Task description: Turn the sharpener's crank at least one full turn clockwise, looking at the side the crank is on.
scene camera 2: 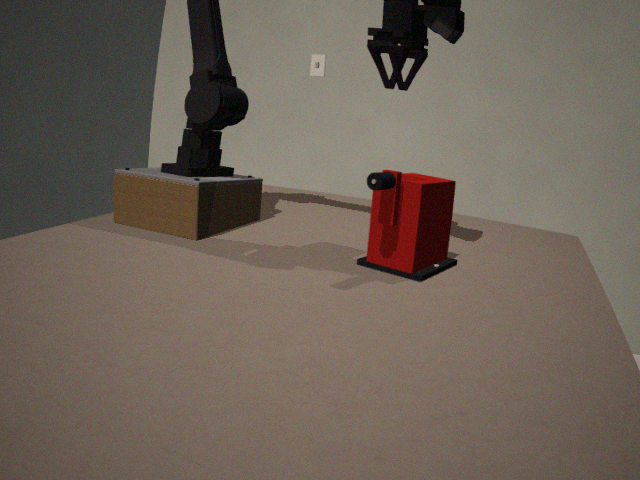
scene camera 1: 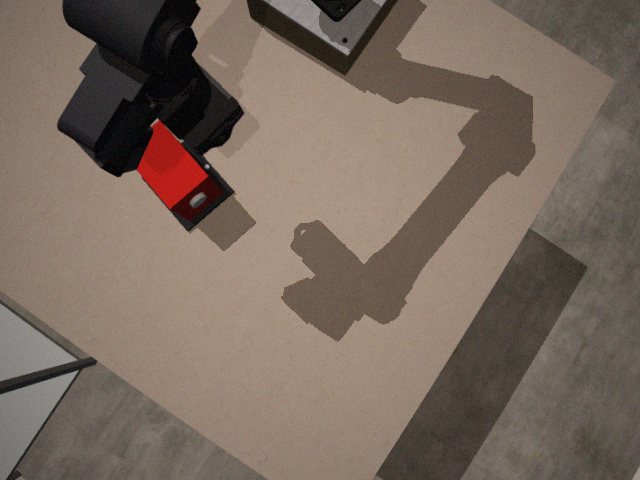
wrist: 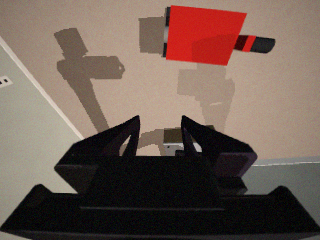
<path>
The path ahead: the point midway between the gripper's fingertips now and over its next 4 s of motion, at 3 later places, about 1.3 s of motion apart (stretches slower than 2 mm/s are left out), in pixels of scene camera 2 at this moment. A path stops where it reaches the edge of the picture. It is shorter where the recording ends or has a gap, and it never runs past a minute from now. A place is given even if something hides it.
My gripper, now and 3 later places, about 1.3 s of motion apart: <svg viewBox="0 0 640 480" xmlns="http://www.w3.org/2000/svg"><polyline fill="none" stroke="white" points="396,89 390,116 374,159 374,180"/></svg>
</path>
